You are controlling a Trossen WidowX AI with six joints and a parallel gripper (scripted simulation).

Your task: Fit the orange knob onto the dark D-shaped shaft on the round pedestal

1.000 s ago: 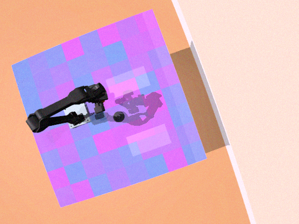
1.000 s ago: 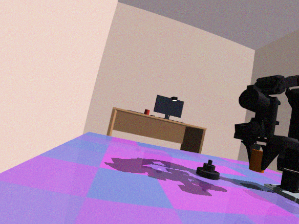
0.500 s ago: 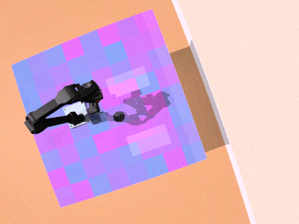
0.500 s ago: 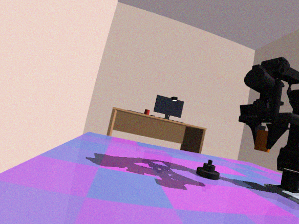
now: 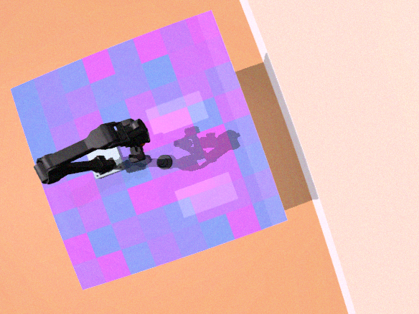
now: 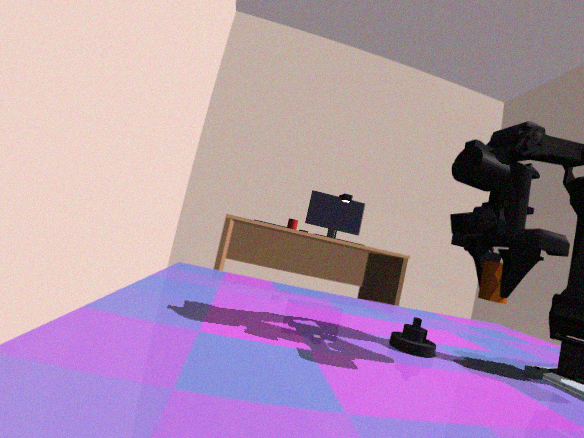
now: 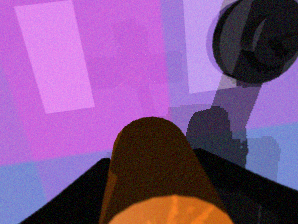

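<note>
My gripper tip is now 130 mm to the left of the round pedestal, 110 mm above it and 20 mm short of it. The rest, counted from my gripper tip: orange knob: 20 mm above.
</note>
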